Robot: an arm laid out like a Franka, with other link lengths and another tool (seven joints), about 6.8 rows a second.
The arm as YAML. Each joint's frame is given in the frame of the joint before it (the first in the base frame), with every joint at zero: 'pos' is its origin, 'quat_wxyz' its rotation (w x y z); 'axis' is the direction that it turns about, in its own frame. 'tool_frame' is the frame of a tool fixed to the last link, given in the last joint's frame.
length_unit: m
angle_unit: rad
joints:
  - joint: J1
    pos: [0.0, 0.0, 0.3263]
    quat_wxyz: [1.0, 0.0, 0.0, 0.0]
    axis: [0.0, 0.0, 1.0]
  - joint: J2
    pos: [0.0, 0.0, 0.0]
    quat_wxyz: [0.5, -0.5, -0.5, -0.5]
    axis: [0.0, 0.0, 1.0]
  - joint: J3
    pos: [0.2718, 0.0, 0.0]
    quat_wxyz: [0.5, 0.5, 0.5, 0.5]
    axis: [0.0, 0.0, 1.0]
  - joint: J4
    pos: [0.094, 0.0, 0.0]
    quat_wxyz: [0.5, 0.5, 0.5, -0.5]
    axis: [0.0, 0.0, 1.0]
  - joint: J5
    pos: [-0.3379, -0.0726, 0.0]
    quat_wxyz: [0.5, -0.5, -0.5, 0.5]
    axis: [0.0, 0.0, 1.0]
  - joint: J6
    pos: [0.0, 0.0, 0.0]
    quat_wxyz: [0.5, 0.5, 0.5, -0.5]
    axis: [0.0, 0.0, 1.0]
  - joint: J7
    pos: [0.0, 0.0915, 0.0]
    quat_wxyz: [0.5, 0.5, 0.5, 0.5]
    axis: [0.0, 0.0, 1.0]
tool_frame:
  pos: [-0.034, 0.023, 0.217]
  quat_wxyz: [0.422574, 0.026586, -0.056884, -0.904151]
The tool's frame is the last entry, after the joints.
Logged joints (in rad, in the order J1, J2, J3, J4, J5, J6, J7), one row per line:
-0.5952, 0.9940, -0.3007, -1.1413, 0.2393, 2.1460, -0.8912
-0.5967, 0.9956, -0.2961, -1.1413, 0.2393, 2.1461, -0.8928
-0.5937, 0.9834, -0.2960, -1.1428, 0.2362, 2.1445, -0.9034
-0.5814, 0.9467, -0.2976, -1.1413, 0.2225, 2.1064, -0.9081
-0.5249, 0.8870, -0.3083, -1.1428, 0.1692, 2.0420, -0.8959
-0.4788, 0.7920, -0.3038, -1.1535, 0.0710, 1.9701, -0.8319
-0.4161, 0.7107, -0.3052, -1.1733, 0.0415, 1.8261, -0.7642
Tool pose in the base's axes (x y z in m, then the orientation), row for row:
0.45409, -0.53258, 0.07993, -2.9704, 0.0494, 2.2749
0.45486, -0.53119, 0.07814, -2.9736, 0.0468, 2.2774
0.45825, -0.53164, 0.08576, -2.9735, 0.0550, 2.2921
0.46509, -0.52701, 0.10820, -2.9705, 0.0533, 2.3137
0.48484, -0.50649, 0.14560, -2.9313, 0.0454, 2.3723
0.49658, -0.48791, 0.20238, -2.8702, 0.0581, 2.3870
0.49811, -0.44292, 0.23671, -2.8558, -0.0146, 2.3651
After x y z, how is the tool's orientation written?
As angles about the fixed x, y, z axes (roll, pitch, yaw), in radians.
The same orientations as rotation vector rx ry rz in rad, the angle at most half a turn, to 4 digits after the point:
-1.3087, -2.8129, 0.2738
-1.3047, -2.8145, 0.2676
-1.2883, -2.8310, 0.2740
-1.2571, -2.8437, 0.2774
-1.1653, -2.8589, 0.3283
-1.1410, -2.8464, 0.4221
-1.1309, -2.7733, 0.3906

